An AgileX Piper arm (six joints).
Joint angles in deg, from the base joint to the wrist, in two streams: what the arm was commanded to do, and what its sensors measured. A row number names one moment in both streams.
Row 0, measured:
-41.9 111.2 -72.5 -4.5 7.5 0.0
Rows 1 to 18, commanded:
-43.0 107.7 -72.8 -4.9 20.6 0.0
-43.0 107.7 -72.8 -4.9 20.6 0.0
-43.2 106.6 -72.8 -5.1 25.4 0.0
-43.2 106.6 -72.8 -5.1 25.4 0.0
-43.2 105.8 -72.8 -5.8 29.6 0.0
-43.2 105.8 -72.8 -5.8 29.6 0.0
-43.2 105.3 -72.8 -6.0 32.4 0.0
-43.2 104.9 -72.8 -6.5 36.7 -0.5
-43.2 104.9 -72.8 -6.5 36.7 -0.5
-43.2 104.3 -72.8 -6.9 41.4 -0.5
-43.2 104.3 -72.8 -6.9 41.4 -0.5
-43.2 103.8 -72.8 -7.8 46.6 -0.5
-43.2 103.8 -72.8 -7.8 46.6 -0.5
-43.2 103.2 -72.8 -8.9 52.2 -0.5
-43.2 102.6 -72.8 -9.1 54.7 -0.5
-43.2 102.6 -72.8 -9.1 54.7 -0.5
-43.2 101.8 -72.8 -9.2 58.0 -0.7
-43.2 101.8 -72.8 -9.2 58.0 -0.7
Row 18, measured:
-42.9 103.4 -72.5 -8.2 52.5 0.0
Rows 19 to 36, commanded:
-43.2 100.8 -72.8 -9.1 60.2 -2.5
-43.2 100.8 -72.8 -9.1 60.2 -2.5
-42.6 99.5 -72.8 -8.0 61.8 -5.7
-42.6 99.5 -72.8 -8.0 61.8 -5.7
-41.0 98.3 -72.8 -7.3 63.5 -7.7
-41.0 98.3 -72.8 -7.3 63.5 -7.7
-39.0 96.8 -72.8 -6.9 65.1 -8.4
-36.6 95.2 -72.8 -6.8 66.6 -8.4
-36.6 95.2 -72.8 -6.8 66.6 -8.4
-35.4 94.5 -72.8 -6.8 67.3 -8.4
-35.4 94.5 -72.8 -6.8 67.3 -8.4
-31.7 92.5 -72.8 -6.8 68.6 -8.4
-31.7 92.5 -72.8 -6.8 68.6 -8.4
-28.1 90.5 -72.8 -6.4 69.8 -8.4
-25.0 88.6 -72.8 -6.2 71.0 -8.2
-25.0 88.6 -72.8 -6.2 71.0 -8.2
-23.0 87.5 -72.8 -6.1 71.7 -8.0
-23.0 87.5 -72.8 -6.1 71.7 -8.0
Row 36, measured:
-25.3 89.1 -72.8 -6.2 69.2 -7.9
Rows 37 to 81, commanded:
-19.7 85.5 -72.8 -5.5 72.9 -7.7
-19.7 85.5 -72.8 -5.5 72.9 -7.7
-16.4 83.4 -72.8 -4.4 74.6 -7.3
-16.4 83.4 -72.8 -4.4 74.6 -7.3
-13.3 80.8 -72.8 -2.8 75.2 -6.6
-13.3 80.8 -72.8 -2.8 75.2 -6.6
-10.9 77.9 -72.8 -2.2 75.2 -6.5
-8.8 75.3 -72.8 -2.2 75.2 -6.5
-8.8 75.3 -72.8 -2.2 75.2 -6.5
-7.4 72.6 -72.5 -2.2 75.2 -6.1
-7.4 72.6 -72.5 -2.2 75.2 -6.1
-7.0 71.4 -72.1 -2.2 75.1 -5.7
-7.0 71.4 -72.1 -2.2 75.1 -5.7
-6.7 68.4 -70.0 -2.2 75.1 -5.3
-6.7 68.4 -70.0 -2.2 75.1 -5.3
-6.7 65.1 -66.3 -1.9 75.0 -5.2
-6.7 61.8 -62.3 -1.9 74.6 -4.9
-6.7 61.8 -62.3 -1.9 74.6 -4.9
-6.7 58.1 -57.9 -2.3 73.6 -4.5
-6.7 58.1 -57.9 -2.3 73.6 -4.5
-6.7 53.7 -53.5 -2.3 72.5 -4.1
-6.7 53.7 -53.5 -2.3 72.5 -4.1
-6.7 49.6 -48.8 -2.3 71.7 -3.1
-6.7 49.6 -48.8 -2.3 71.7 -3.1
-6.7 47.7 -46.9 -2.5 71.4 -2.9
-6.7 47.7 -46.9 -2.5 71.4 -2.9
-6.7 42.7 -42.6 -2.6 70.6 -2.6
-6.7 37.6 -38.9 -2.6 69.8 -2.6
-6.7 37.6 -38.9 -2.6 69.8 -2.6
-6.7 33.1 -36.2 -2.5 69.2 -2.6
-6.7 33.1 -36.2 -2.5 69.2 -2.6
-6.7 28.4 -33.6 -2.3 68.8 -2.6
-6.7 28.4 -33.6 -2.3 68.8 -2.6
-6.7 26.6 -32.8 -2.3 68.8 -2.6
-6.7 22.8 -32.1 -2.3 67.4 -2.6
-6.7 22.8 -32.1 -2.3 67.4 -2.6
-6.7 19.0 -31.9 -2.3 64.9 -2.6
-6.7 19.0 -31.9 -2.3 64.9 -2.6
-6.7 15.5 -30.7 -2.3 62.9 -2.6
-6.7 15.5 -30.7 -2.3 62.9 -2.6
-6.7 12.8 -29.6 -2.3 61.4 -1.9
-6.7 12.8 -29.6 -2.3 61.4 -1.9
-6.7 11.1 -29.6 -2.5 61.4 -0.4
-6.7 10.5 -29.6 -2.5 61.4 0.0
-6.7 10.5 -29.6 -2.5 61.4 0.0
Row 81, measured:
-6.8 12.7 -29.8 -2.0 62.7 -1.5
